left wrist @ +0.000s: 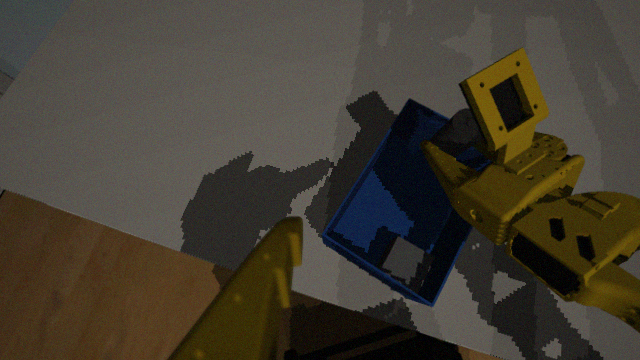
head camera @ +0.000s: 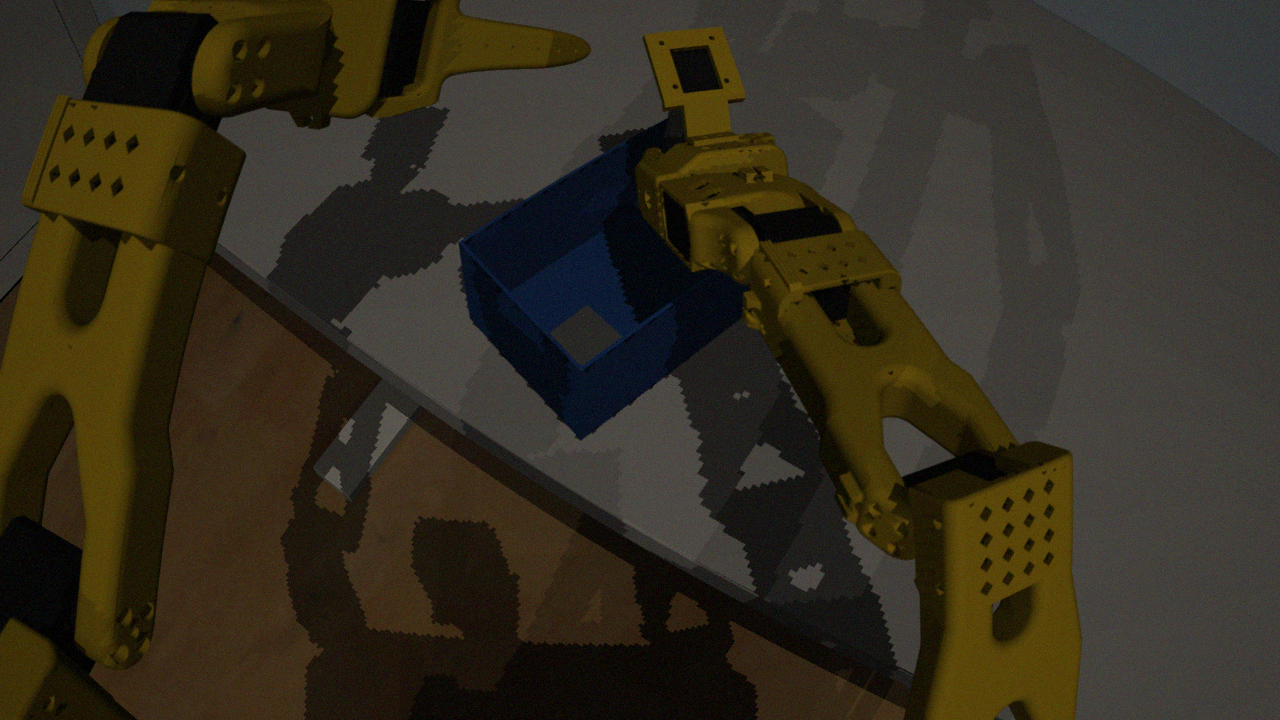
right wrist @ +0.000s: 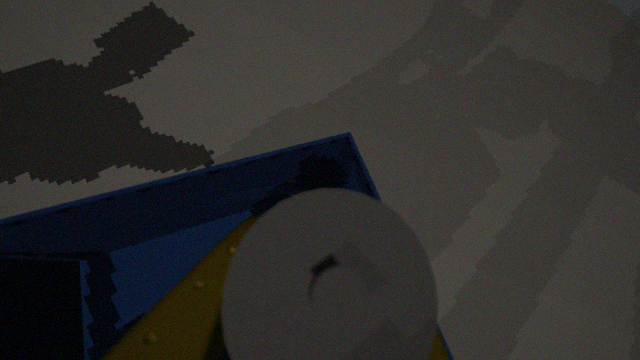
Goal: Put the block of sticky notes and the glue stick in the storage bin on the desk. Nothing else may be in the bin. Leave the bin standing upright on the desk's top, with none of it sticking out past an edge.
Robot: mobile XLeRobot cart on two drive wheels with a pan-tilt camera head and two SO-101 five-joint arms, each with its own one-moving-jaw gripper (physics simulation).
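Places are measured from the left arm's base along level axes (x ahead, y left, z up), in metres.
Where they show: left hand at its tool point: point(left wrist: 301, 234) point(head camera: 407, 26); right hand at its tool point: point(left wrist: 427, 144) point(head camera: 657, 154) point(right wrist: 266, 231).
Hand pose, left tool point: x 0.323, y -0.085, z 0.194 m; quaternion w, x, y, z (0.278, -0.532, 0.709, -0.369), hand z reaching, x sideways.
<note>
After its pixels a point has its place.
The blue storage bin point(head camera: 528, 358) {x 0.297, y -0.132, z -0.024 m} point(left wrist: 375, 270) {x 0.303, y -0.127, z 0.016 m} point(right wrist: 200, 195) {x 0.397, y -0.158, z -0.003 m} stands upright on the desk. The grey block of sticky notes point(head camera: 586, 333) {x 0.307, y -0.163, z -0.014 m} point(left wrist: 404, 260) {x 0.302, y -0.161, z -0.014 m} lies inside on its floor, near the front end. My right gripper point(left wrist: 450, 142) {x 0.388, y -0.199, z 0.043 m} point(right wrist: 330, 270) is shut on the glue stick point(left wrist: 460, 127) {x 0.380, y -0.207, z 0.083 m} point(right wrist: 345, 295), a grey cylinder, over the bin's far end; its exact height is unclear. The arm hides the glue stick in the head view. My left gripper point(head camera: 571, 48) point(left wrist: 295, 225) is open and empty, left of the bin; one jaw shows in the left wrist view.
The light desk top point(head camera: 537, 483) {x 0.246, y -0.135, z -0.077 m} point(left wrist: 150, 100) {x 0.588, y 0.079, z -0.055 m} has a front edge running diagonally, close to the bin's near corner. Brown wood point(head camera: 241, 402) point(left wrist: 100, 280) shows beyond that edge. A pale strip point(head camera: 366, 447) juts out below it. The right arm point(head camera: 895, 358) {x 0.189, y -0.264, z 0.159 m} reaches across the desk. Dark shadows cover much of the desk.
</note>
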